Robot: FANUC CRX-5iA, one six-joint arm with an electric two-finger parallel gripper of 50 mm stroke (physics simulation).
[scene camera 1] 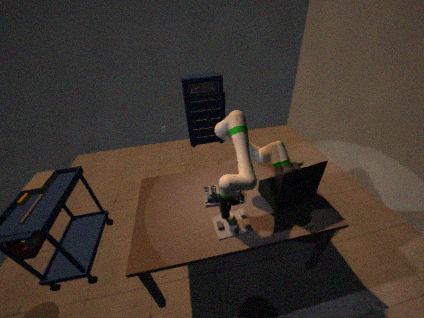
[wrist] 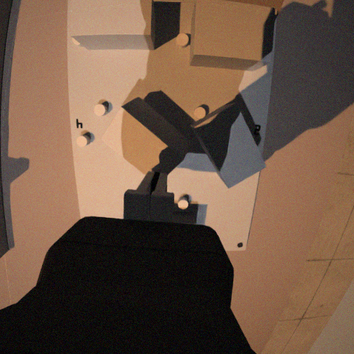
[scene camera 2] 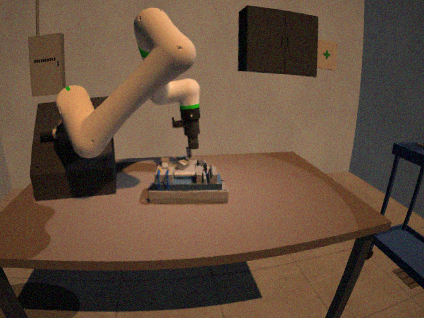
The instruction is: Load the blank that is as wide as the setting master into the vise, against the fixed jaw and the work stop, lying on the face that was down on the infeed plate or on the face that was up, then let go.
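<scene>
My gripper is shut and empty, low over the white infeed plate. In the wrist view, a pale block and a tan block stand at the far end. A turned block, partly in shadow, lies just beyond the fingertips. A blue-grey turned block lies to the right. A small dark block is partly hidden behind the gripper. The vise stands beside the plate. I cannot tell which blank matches the setting master, or its place.
Short pegs stand up from the plate among the blocks. A large dark box stands on the table near the arm's base. A blue cart stands beside the table.
</scene>
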